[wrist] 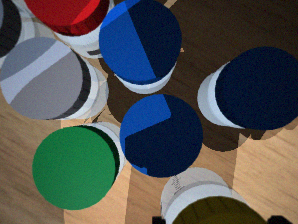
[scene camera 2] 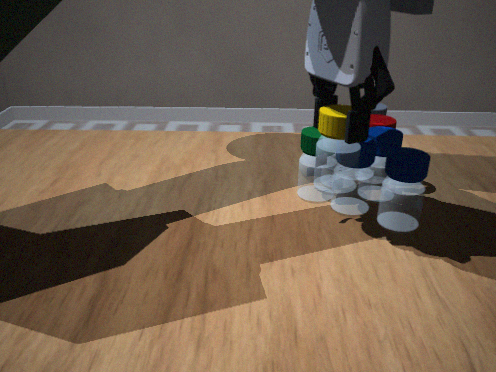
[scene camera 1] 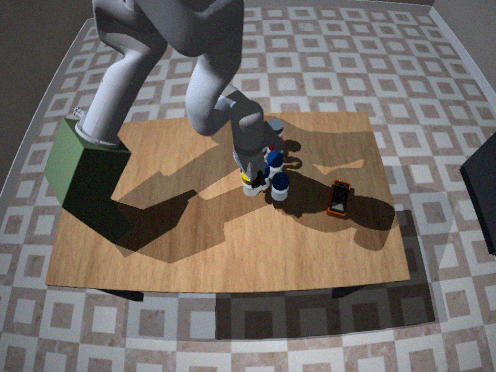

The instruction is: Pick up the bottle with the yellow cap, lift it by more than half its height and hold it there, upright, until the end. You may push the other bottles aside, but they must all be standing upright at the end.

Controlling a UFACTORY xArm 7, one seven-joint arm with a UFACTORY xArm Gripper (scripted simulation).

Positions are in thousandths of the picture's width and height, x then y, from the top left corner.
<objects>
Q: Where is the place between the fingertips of my gripper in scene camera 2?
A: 684, 362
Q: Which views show the multimeter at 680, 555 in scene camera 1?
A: Scene camera 1 only.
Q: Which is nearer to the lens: the yellow-capped bottle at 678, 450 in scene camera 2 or the green-capped bottle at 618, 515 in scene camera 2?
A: The yellow-capped bottle.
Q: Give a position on a green-capped bottle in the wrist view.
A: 250, 748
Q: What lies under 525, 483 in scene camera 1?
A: My gripper.
</objects>
